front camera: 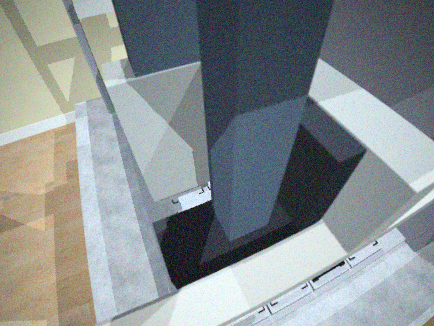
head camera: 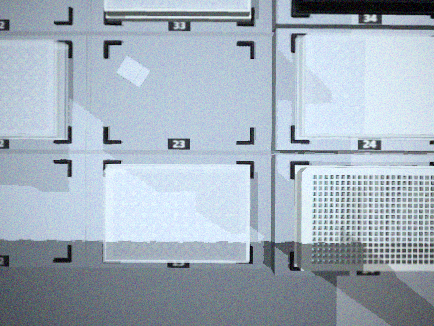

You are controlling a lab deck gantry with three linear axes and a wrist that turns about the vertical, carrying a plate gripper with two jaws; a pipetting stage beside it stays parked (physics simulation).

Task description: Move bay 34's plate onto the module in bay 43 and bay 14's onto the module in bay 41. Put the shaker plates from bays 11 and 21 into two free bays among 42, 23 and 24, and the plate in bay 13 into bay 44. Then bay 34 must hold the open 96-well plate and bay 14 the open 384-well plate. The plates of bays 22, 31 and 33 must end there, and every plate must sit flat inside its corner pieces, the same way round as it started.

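Places are measured from the robot's base along level axes (x ahead, y left, z up), in metres.
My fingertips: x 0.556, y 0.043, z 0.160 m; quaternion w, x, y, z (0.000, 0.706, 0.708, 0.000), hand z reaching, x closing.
For each thing: its top centre in the pictures, then the offset to it from my fingertips. "spot": a spot on its surface instead.
- black plate at a spot on its surface: point(head camera: 367, 7) spot: 0.007 m back, 0.173 m left, 0.138 m down
- open white 384-well plate at its top centre: point(head camera: 379, 219) 0.000 m ahead, 0.000 m left, 0.131 m down
- bay 13 at a spot on its surface: point(head camera: 177, 212) spot: 0.163 m back, 0.002 m left, 0.145 m down
- bay 24 at a spot on its surface: point(head camera: 372, 85) spot: 0.006 m back, 0.107 m left, 0.131 m down
- bay 22 at a spot on its surface: point(head camera: 27, 90) spot: 0.291 m back, 0.105 m left, 0.145 m down
- bay 33 at a spot on its surface: point(head camera: 177, 6) spot: 0.164 m back, 0.177 m left, 0.145 m down
- Bay 23 at a spot on its surface: point(head camera: 179, 144) spot: 0.164 m back, 0.061 m left, 0.160 m down
In the head view the black plate point(head camera: 367, 7) shows partly at bay 34. The open white 384-well plate point(head camera: 377, 220) lies in bay 14. White plates lie in bay 13 point(head camera: 177, 212), bay 24 point(head camera: 372, 85), bay 22 point(head camera: 27, 90) and bay 33 point(head camera: 177, 6), the last two cut by the view's edges. Bay 23 point(head camera: 179, 144) holds no plate between its corner pieces. The gripper's black body point(front camera: 192, 252) hangs below a dark blue column in the front view. Its jaws are hidden there and do not show in the head view. Bays 11, 21, 41, 43 and 44 cannot be made out.
The dark blue column point(front camera: 260, 175) blocks much of the front view. A grey-beige block point(front camera: 165, 150) stands behind it. A pale front rail point(front camera: 200, 300) crosses below. Bay 12's corner pieces point(head camera: 65, 257) show at the lower left of the head view, with no plate beside them.
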